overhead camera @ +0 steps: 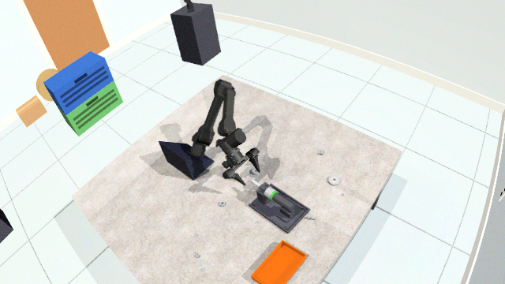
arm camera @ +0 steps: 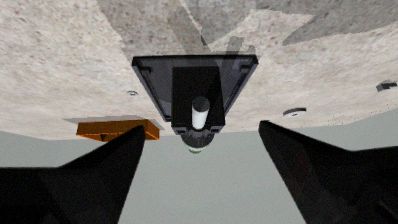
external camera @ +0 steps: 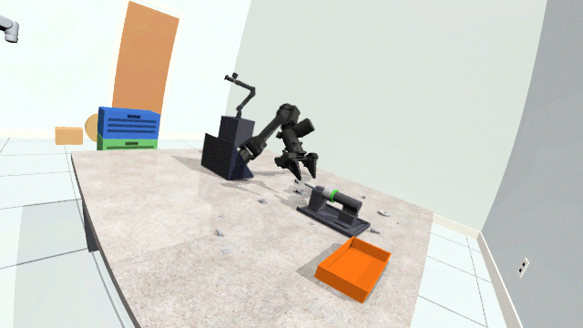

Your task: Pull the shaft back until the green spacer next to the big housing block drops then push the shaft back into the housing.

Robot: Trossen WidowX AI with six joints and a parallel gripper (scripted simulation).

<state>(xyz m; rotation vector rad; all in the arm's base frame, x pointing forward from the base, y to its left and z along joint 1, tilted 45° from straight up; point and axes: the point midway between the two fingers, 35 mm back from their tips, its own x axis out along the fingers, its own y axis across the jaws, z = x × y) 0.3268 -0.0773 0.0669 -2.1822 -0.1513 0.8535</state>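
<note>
The shaft lies 10 cm ahead of my gripper tip, 2 cm to the right of it and 2 cm below it. The rest, counted from my gripper tip: green spacer: 12 cm ahead, 2 cm to the right, 2 cm below; orange tray: 30 cm ahead, 27 cm to the right, 9 cm below.
</note>
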